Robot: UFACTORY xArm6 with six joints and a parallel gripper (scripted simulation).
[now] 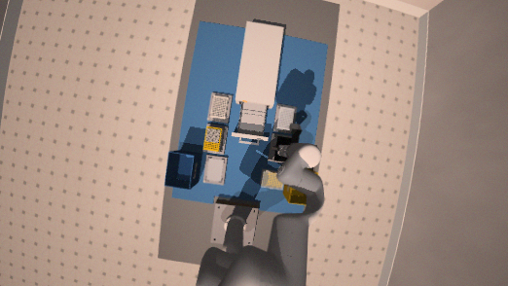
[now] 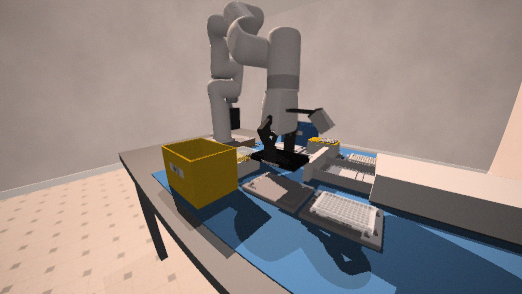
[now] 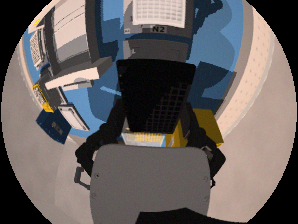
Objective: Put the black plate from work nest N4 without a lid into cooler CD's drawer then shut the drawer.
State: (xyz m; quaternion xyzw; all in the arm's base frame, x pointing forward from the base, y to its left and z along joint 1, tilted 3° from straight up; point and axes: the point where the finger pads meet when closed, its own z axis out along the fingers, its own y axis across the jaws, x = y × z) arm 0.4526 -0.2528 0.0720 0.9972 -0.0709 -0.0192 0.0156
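My hand is 180 mm short of the drawer, 160 mm to the right of it and 90 mm above it. Round my hand: cooler CD (310 mm ahead, 150 mm to the left, 80 mm below); then black plate (10 mm below); then yellow bin (200 mm behind, 100 mm to the right, 70 mm below).
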